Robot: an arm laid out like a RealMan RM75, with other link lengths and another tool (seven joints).
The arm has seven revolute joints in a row. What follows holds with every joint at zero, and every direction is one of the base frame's. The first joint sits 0.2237 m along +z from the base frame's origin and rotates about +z. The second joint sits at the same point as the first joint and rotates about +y. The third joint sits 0.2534 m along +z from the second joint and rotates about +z. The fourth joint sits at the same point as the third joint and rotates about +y. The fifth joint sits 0.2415 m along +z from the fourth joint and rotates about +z. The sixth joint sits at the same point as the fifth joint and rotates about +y. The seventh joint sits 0.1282 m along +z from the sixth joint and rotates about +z. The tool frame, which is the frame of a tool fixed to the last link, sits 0.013 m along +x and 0.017 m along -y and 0.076 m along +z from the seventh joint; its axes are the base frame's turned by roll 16.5, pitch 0 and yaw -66.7 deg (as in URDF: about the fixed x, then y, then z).
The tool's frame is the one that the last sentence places.
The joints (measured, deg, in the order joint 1, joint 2, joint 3, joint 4, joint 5, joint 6, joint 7), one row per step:
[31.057 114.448 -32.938 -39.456 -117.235 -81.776 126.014]
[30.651 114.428 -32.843 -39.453 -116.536 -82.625 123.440]
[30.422 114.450 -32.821 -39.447 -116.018 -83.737 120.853]
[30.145 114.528 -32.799 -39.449 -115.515 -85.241 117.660]
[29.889 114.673 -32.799 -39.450 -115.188 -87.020 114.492]
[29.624 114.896 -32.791 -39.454 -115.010 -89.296 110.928]
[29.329 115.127 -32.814 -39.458 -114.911 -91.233 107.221]
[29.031 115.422 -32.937 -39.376 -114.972 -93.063 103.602]
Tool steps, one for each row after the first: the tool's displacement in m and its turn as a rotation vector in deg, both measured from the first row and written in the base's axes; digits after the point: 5 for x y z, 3 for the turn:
[-0.00036 -0.00217 0.00106 0.557 -0.463 2.176]
[-0.00240 -0.00448 0.00103 0.791 -0.932 4.687]
[-0.00518 -0.00796 0.00035 0.952 -1.482 7.862]
[-0.00864 -0.01250 -0.00136 0.845 -1.907 11.193]
[-0.01314 -0.01869 -0.00406 0.514 -2.239 15.113]
[-0.01657 -0.02438 -0.00654 0.462 -2.798 18.945]
[-0.01969 -0.03060 -0.01018 0.279 -3.293 22.640]

